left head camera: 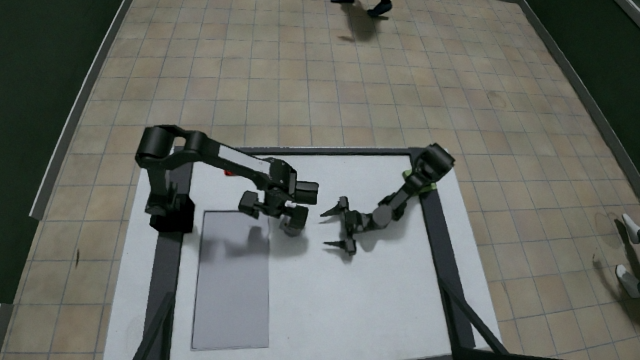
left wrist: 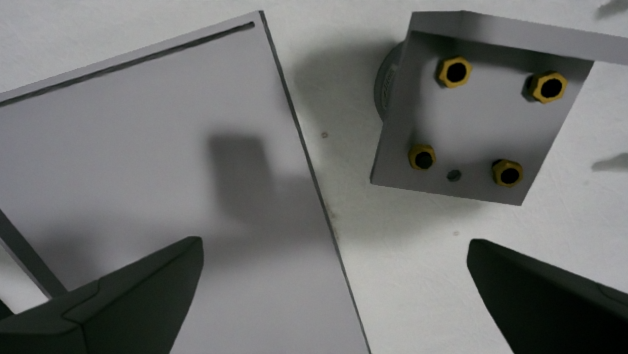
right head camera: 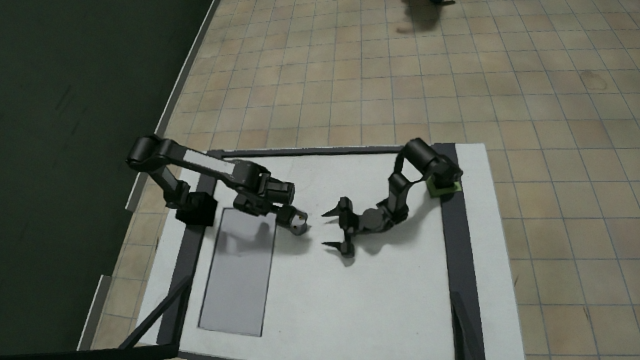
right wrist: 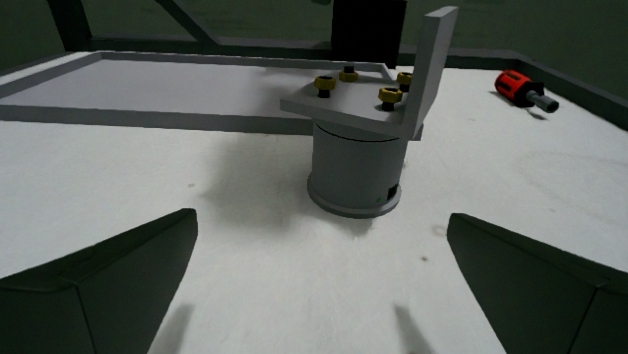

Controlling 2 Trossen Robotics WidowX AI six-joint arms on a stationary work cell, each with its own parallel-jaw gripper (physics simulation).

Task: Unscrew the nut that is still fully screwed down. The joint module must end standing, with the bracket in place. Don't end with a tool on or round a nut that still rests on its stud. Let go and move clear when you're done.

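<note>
The joint module (right wrist: 357, 167) (left head camera: 293, 231) stands upright, the L-shaped bracket (left wrist: 480, 120) (right wrist: 432, 70) on top. In the right wrist view, the far-left nut (right wrist: 348, 76) sits low with its stud poking out above; it also shows in the left wrist view (left wrist: 422, 157). Three nuts (right wrist: 325, 83) (right wrist: 390, 95) (right wrist: 405, 78) sit raised on their studs. A red-handled nut driver (right wrist: 512, 86) (left head camera: 229, 173) lies on the table, apart from the module. My left gripper (left wrist: 336, 249) is open and empty above the table beside the module. My right gripper (right wrist: 325, 222) (left head camera: 324, 230) is open and empty, facing the module from the right.
A shallow grey tray (left head camera: 232, 300) (right head camera: 235, 295) (left wrist: 125, 165) lies left of the module, its edge close by. Dark frame rails (left head camera: 442, 250) (right head camera: 460, 240) run along the table sides. The left arm reaches over the tray's upper end and the module in the left head view.
</note>
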